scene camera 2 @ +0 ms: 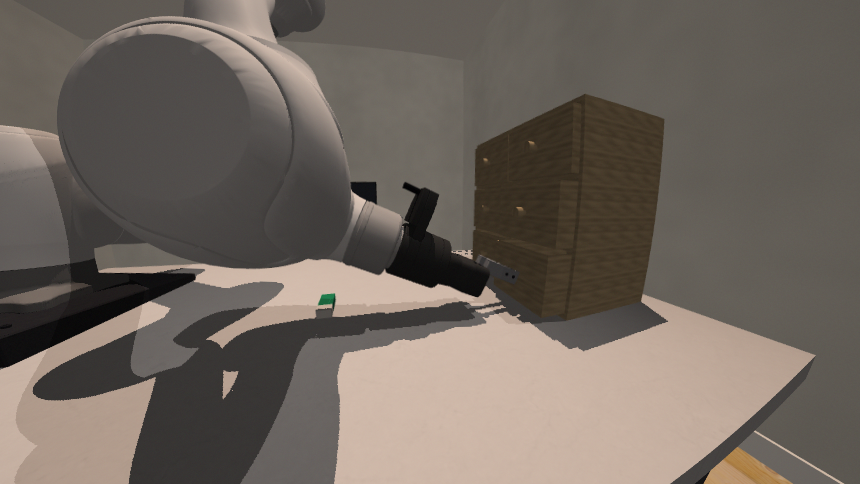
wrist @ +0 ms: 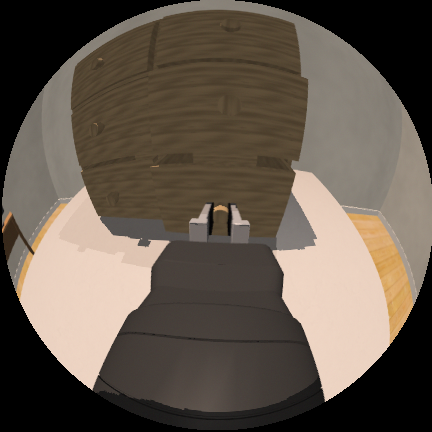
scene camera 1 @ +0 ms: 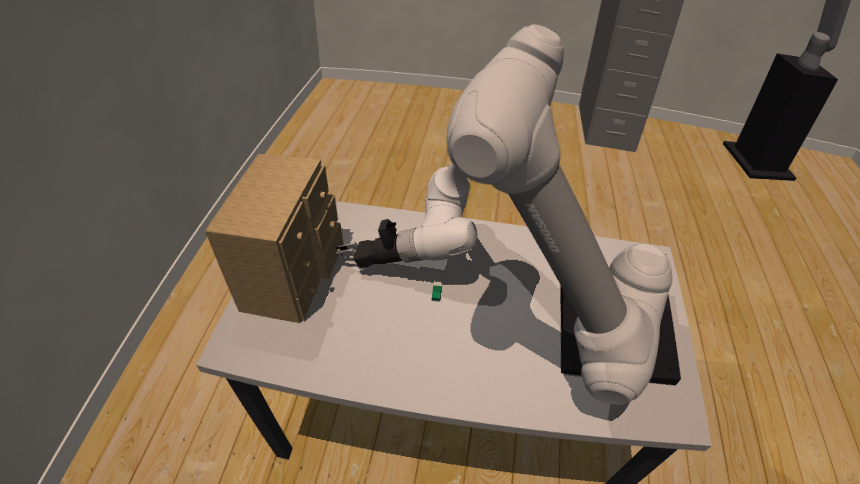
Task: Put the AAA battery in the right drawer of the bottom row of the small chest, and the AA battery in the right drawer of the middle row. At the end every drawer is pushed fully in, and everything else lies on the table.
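Where they show: gripper, fingertip midpoint: [scene camera 2: 512, 275] [wrist: 220, 212] [scene camera 1: 336, 252]; arm's base, origin of the base link: [scene camera 2: 33, 295].
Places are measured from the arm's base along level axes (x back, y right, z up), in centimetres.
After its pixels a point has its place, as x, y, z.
The small wooden chest [scene camera 1: 255, 264] @[-94.6, 3.5, 18.5] [scene camera 2: 619, 204] @[-89.8, 34.7, 13.6] stands at the table's far end. My gripper [scene camera 1: 340, 249] @[-78.8, 24.2, 1.3] [scene camera 2: 511, 274] @[-78.8, 24.2, 1.3] [wrist: 220, 212] @[-78.8, 24.2, 1.3] is shut on the round knob of the bottom right drawer [scene camera 2: 529, 282] @[-78.7, 28.0, 1.4] [wrist: 185, 192] @[-80.2, 20.7, 3.2]. This drawer stands out from the chest, with narrow dark gaps above its front in the wrist view. The middle right drawer [scene camera 2: 535, 222] @[-79.5, 27.6, 10.6] [wrist: 190, 110] @[-80.5, 21.7, 11.5] also stands out a little. The top right drawer [scene camera 2: 547, 153] @[-81.1, 27.9, 20.9] [wrist: 200, 40] @[-82.0, 22.4, 20.2] sits further back. The drawers' insides are hidden. Neither the AAA battery nor the AA battery can be made out.
A small green and pale block [scene camera 1: 436, 293] @[-50.0, 11.8, -2.2] [scene camera 2: 326, 300] @[-49.9, 13.0, -2.2] lies on the table [scene camera 1: 385, 349] @[-63.6, -5.7, -3.6] [scene camera 2: 481, 391] @[-62.4, 37.6, -3.5], between the chest and the robot's base. The left column of drawers [wrist: 112, 125] @[-84.5, 11.9, 11.5] stands beside the right one. A wall [scene camera 1: 150, 90] rises behind the chest.
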